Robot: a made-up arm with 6 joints. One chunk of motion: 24 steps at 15 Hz.
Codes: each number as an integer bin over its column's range. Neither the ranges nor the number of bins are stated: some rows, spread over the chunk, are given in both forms.
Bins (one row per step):
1: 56 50 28 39 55 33
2: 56 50 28 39 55 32
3: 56 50 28 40 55 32
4: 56 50 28 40 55 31
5: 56 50 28 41 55 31
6: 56 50 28 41 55 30
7: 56 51 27 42 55 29
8: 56 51 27 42 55 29
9: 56 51 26 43 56 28
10: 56 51 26 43 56 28
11: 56 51 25 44 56 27
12: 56 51 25 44 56 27
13: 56 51 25 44 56 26
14: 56 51 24 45 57 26
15: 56 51 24 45 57 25
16: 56 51 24 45 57 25
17: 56 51 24 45 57 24
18: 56 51 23 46 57 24
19: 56 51 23 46 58 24
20: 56 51 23 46 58 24
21: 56 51 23 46 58 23
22: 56 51 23 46 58 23
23: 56 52 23 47 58 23
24: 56 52 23 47 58 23
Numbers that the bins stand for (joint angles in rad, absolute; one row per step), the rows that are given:
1: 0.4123 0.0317 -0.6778 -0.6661 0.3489 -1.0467
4: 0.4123 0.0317 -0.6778 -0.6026 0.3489 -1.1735
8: 0.4123 0.0952 -0.7200 -0.4758 0.3489 -1.3004
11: 0.4123 0.0952 -0.8044 -0.3489 0.4123 -1.4273
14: 0.4123 0.0952 -0.8467 -0.2855 0.4758 -1.4907
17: 0.4123 0.0952 -0.8467 -0.2855 0.4758 -1.6176
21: 0.4123 0.0952 -0.8889 -0.2220 0.5392 -1.6810
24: 0.4123 0.1586 -0.8889 -0.1586 0.5392 -1.6810
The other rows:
2: 0.4123 0.0317 -0.6778 -0.6661 0.3489 -1.1101
3: 0.4123 0.0317 -0.6778 -0.6026 0.3489 -1.1101
5: 0.4123 0.0317 -0.6778 -0.5392 0.3489 -1.1735
6: 0.4123 0.0317 -0.6778 -0.5392 0.3489 -1.2370
7: 0.4123 0.0952 -0.7200 -0.4758 0.3489 -1.3004
9: 0.4123 0.0952 -0.7622 -0.4123 0.4123 -1.3638
10: 0.4123 0.0952 -0.7622 -0.4123 0.4123 -1.3638
12: 0.4123 0.0952 -0.8044 -0.3489 0.4123 -1.4273
13: 0.4123 0.0952 -0.8044 -0.3489 0.4123 -1.4907
15: 0.4123 0.0952 -0.8467 -0.2855 0.4758 -1.5541
16: 0.4123 0.0952 -0.8467 -0.2855 0.4758 -1.5541
18: 0.4123 0.0952 -0.8889 -0.2220 0.4758 -1.6176
19: 0.4123 0.0952 -0.8889 -0.2220 0.5392 -1.6176
20: 0.4123 0.0952 -0.8889 -0.2220 0.5392 -1.6176
22: 0.4123 0.0952 -0.8889 -0.2220 0.5392 -1.6810
23: 0.4123 0.1586 -0.8889 -0.1586 0.5392 -1.6810

